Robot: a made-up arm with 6 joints.
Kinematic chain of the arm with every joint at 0, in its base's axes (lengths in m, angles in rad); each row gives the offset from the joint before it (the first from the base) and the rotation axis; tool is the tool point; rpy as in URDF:
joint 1: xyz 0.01 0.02 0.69 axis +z
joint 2: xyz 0 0 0.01 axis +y
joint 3: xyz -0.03 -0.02 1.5 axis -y
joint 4: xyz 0 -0.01 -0.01 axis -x
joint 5: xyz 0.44 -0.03 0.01 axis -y
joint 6: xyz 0 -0.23 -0.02 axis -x
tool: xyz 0 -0.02 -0.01 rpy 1.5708 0 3.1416
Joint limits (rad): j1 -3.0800..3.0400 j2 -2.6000..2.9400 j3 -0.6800..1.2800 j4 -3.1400..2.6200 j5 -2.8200..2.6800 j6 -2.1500..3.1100
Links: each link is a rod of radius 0.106 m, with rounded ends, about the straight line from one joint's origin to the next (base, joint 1, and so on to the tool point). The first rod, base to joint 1, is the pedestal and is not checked.
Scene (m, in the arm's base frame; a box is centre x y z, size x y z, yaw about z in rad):
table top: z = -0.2
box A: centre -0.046 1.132 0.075 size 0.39 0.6 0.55 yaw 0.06
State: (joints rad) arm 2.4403 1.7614 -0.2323 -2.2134 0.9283 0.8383
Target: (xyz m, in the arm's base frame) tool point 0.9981 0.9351 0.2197
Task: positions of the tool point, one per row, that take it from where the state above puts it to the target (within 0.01 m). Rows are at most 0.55 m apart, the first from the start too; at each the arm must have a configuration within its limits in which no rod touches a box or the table.
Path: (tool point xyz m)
1: -0.9379 0.8980 0.3757
2: -0.8752 1.1589 0.7150
3: -0.7118 1.3230 1.1338
4: -0.4824 1.3239 1.5914
5: -0.2305 1.4966 1.2371
6: 0.0582 1.5292 0.8903
7: 0.3261 1.4321 0.5727
8: 0.7075 1.2387 0.3922
9: 0.9981 0.9351 0.2198

